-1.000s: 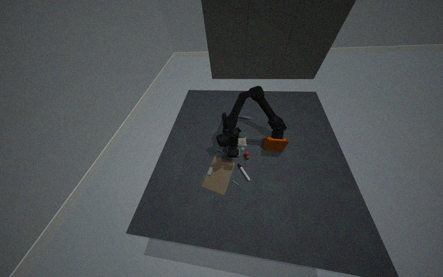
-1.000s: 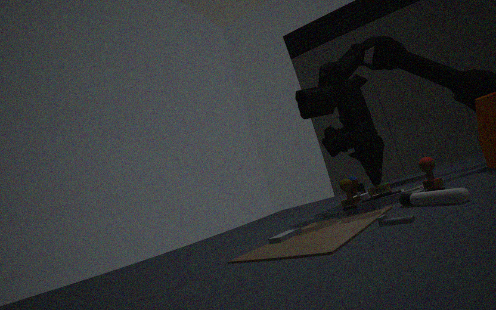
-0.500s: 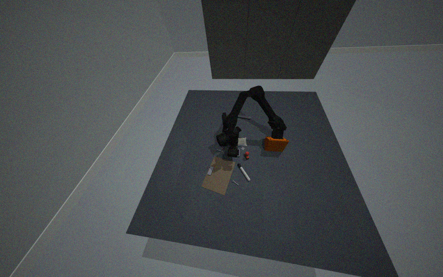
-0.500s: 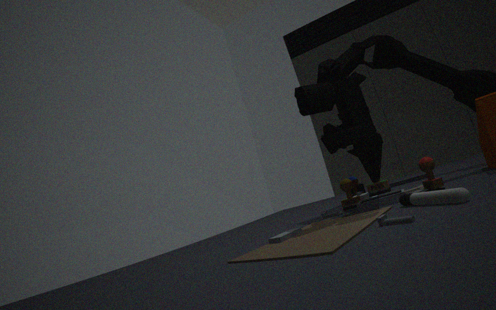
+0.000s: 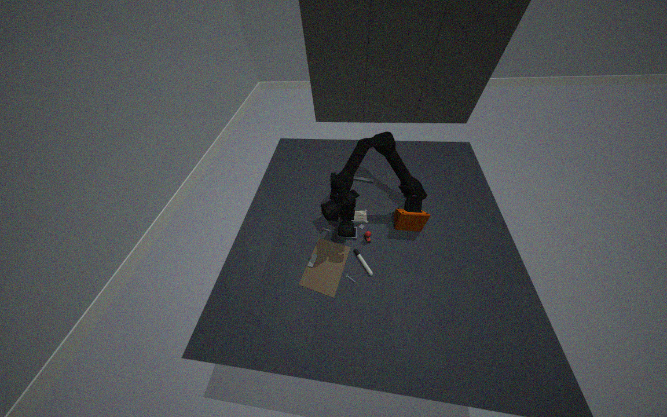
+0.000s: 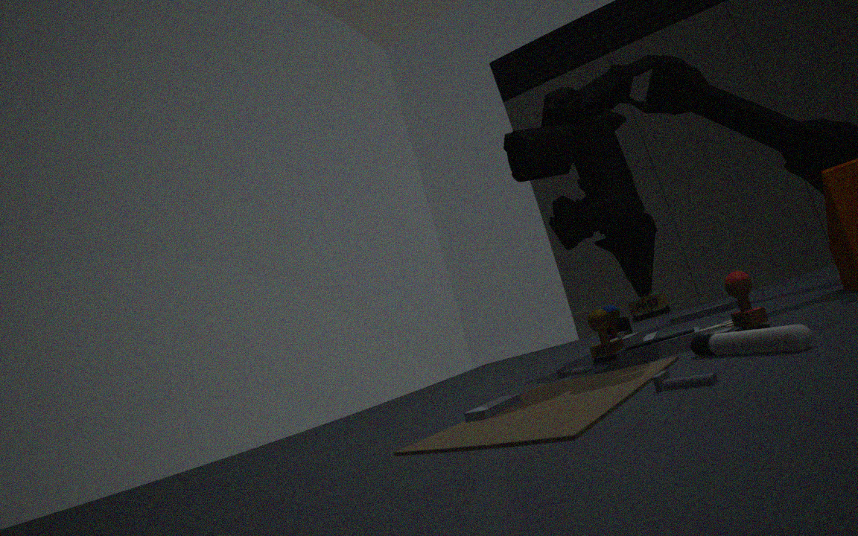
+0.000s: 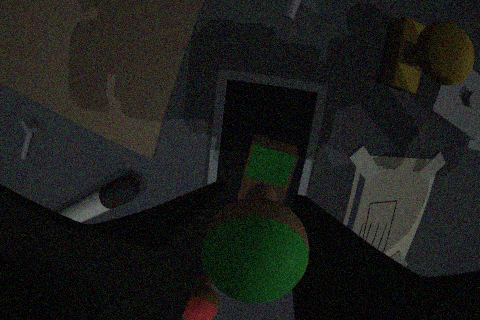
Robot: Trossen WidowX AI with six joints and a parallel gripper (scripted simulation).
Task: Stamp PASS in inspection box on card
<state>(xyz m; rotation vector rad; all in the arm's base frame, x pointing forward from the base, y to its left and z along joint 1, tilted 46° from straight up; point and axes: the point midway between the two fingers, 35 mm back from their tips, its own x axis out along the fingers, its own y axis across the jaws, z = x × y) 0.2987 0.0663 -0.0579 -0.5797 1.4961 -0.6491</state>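
My gripper tip is now 4 cm past the white card, 10 cm to the left of it and 7 cm above it. The rest, counted from my gripper tip: red-knobbed stamp: 10 cm behind, 3 cm to the left, 5 cm below; then green-knobbed PASS stamp: right at my gripper tip; then black ink pad: 6 cm below.
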